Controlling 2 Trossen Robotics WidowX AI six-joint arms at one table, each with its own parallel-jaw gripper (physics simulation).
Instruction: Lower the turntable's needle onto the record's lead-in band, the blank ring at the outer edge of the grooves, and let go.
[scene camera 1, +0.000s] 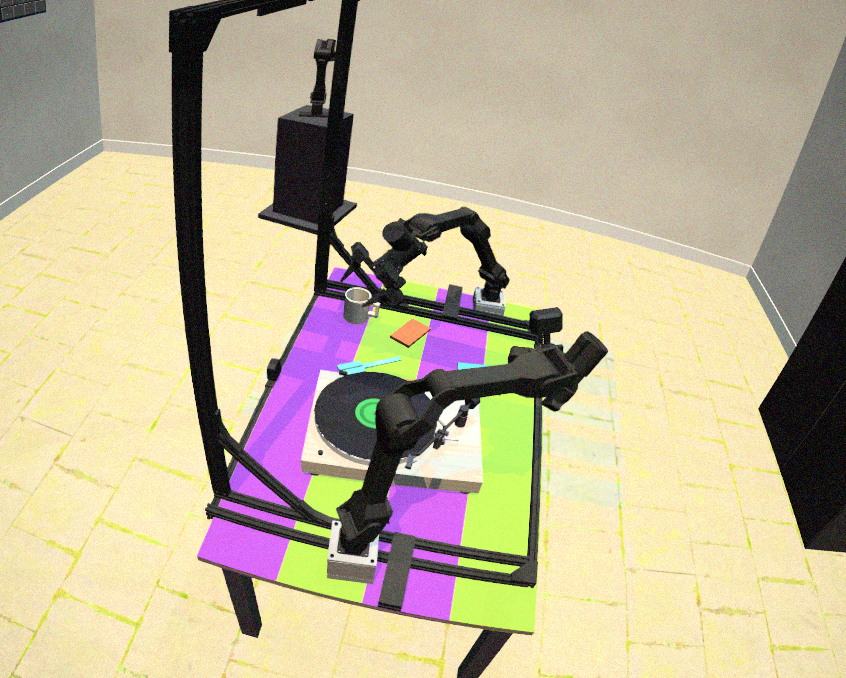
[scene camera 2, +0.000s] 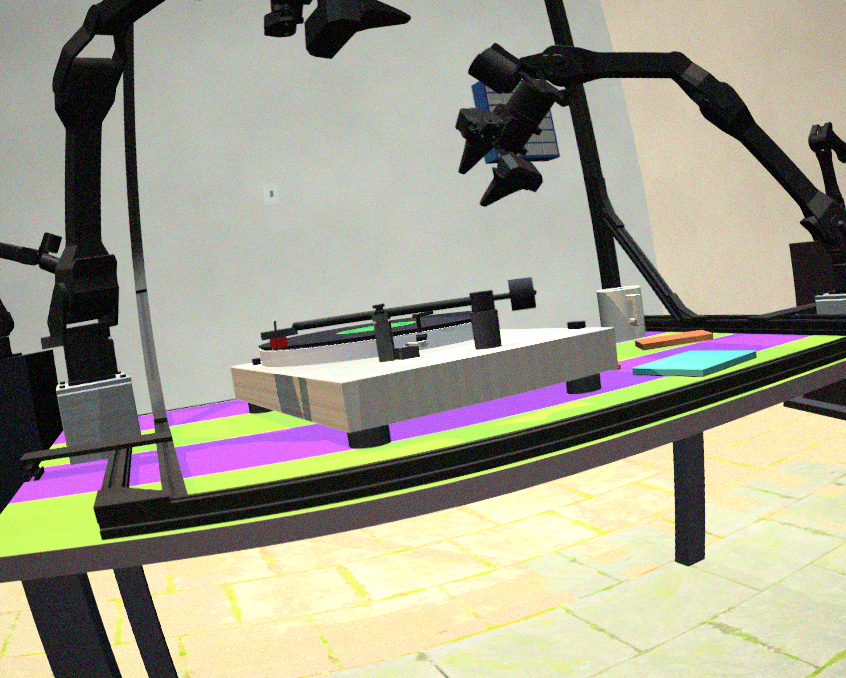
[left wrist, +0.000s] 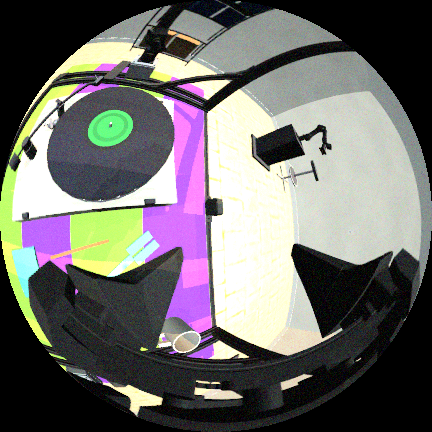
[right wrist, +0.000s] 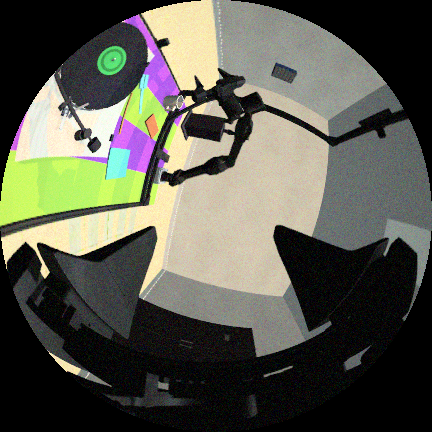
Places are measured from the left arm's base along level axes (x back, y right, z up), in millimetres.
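Where they show: left gripper, fingertip midpoint: (scene camera 1: 351, 294) (scene camera 2: 471, 188) (left wrist: 239, 252) (right wrist: 206, 71); right gripper, fingertip midpoint: (scene camera 1: 535, 332) (right wrist: 215, 232); left arm's base at its link origin: (scene camera 1: 490, 296) (right wrist: 162, 175); right arm's base at its link origin: (scene camera 1: 353, 542) (scene camera 2: 91, 380) (left wrist: 145, 59).
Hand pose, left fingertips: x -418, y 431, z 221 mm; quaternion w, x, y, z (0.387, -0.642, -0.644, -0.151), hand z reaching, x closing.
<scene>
Each offset is from my left fingertips to the top centre of the thing. "spot": to the spot under its first point.
The turntable (scene camera 1: 444, 478) (scene camera 2: 437, 384) (left wrist: 30, 200) stands on the table with a black, green-labelled record {dz -177, dx -230, dy -101 mm} (scene camera 1: 338, 416) (left wrist: 110, 172) (right wrist: 90, 82). Its tonearm {dz -139, dx -279, dy -262 mm} (scene camera 2: 437, 305) (right wrist: 76, 119) runs past the rest post. The headshell's red cartridge {dz -165, dx -384, dy -189 mm} (scene camera 2: 278, 342) is at the record's outer side; the needle and its height are too small to tell. My left gripper (scene camera 1: 354, 290) (scene camera 2: 471, 187) (left wrist: 239, 252) is open and empty, high near the mug. My right gripper (right wrist: 215, 232) is open and empty, raised away from the tonearm. Its arm hides part of the turntable in scene camera 1.
A grey mug {spot: dz -210, dx +226, dy -4 mm} (scene camera 1: 356, 309) (scene camera 2: 612, 310) (left wrist: 180, 330), an orange block {dz -260, dx +218, dy -177 mm} (scene camera 1: 409, 332) (scene camera 2: 674, 339), a cyan block {dz -260, dx +47, dy -384 mm} (scene camera 2: 695, 362) (right wrist: 118, 163) and a light-blue utensil {dz -261, dx +47, dy -71 mm} (scene camera 1: 370, 365) (left wrist: 142, 245) lie beyond the turntable in scene camera 1. Black frame posts (scene camera 1: 189, 247) rise at the table's edge.
</scene>
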